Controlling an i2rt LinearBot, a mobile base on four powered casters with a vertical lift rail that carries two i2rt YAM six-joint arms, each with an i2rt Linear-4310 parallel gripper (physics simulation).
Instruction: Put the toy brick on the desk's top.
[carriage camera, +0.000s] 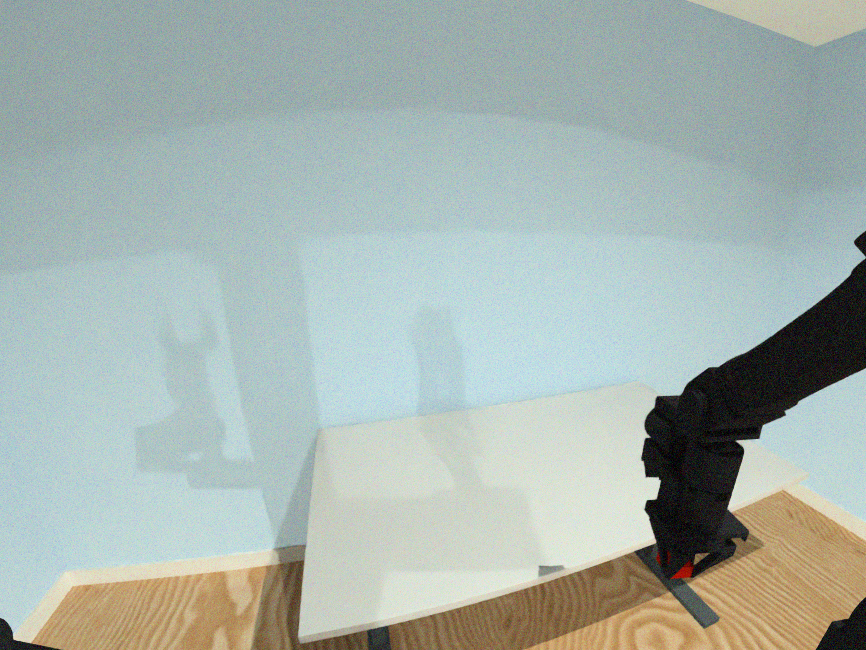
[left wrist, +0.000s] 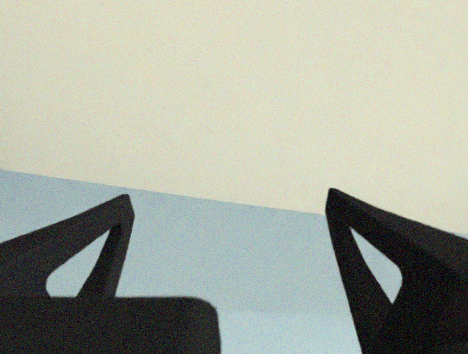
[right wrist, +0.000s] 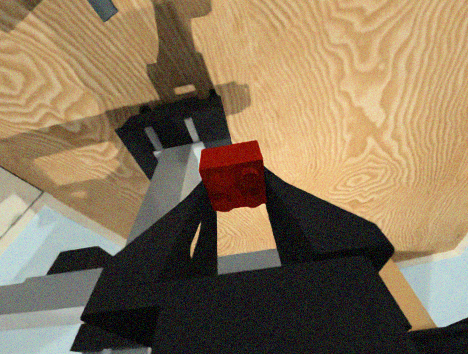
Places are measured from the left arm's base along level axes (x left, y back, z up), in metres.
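Where they show: left gripper, fingertip midpoint: (left wrist: 228, 202); right gripper, fingertip midpoint: (carriage camera: 677, 574) (right wrist: 236, 178).
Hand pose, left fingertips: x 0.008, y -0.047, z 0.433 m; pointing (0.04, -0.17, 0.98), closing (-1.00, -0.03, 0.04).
Note:
After its pixels a point has its place.
The red toy brick (carriage camera: 682, 567) {y -0.218, x -0.635, z -0.002 m} (right wrist: 233, 176) {y -0.241, x -0.637, z -0.002 m} is held between the fingertips of my right gripper (carriage camera: 689, 568) {y -0.222, x -0.636, z -0.022 m} (right wrist: 236, 178) {y -0.222, x -0.636, z -0.022 m}, which is shut on it. In the carriage view they show just in front of the desk's front edge, towards its right end, with floor and a desk foot behind them. The white desk top (carriage camera: 419, 538) {y -0.558, x -0.268, z -0.311 m} spans the lower middle of the carriage view; my right arm hides part of its right side. My left gripper (left wrist: 228, 202) {y -0.047, x 0.008, z 0.433 m} is open and empty, with the wall and ceiling behind it.
A dark desk foot (carriage camera: 689, 598) (right wrist: 104, 9) lies on the wooden floor (carriage camera: 783, 552) {y -0.958, x -1.974, z -1.031 m} (right wrist: 320, 100) {y 0.210, x -1.129, z -1.031 m}. The blue wall (carriage camera: 559, 300) {y -1.337, x -0.842, z 0.124 m} stands behind the desk. In the right wrist view, the dark mobile base (right wrist: 175, 122) {y 0.027, x -0.350, z -0.732 m} and its grey part (right wrist: 165, 190) are beyond the brick.

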